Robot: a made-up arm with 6 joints.
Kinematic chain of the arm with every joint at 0, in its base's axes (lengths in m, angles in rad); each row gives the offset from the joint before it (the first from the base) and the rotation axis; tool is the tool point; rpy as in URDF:
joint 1: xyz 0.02 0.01 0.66 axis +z
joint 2: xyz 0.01 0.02 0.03 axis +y
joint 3: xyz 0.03 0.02 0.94 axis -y
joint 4: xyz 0 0.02 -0.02 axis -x
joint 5: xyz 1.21 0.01 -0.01 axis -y
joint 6: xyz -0.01 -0.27 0 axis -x
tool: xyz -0.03 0.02 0.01 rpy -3.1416 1.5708 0
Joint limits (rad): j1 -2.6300..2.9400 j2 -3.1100..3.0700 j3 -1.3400..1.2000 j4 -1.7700..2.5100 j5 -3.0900..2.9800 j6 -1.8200..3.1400
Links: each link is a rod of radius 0.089 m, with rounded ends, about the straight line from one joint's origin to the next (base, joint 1, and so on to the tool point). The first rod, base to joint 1, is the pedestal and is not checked.
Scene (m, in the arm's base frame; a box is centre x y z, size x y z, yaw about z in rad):
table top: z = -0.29
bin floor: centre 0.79 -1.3 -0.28 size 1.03 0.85 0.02 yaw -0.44
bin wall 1: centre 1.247 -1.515 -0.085 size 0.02 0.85 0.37 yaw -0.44
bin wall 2: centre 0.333 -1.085 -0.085 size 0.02 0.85 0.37 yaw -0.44
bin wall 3: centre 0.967 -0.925 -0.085 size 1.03 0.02 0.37 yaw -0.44
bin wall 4: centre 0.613 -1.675 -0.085 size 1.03 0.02 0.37 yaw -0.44
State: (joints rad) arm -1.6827 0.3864 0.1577 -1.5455 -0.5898 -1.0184
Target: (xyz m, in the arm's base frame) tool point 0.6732 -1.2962 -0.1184
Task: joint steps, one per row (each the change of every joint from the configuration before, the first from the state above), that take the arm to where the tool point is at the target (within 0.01 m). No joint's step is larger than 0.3 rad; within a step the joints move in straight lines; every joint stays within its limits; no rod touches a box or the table.
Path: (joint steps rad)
1: 0.1808 0.2823 0.0681 -0.0345 -0.0137 -0.0012
2: 0.1807 0.2823 0.0682 -0.0345 -0.0138 -0.0013
3: 0.1808 0.2824 0.0681 -0.0345 -0.0137 -0.0012

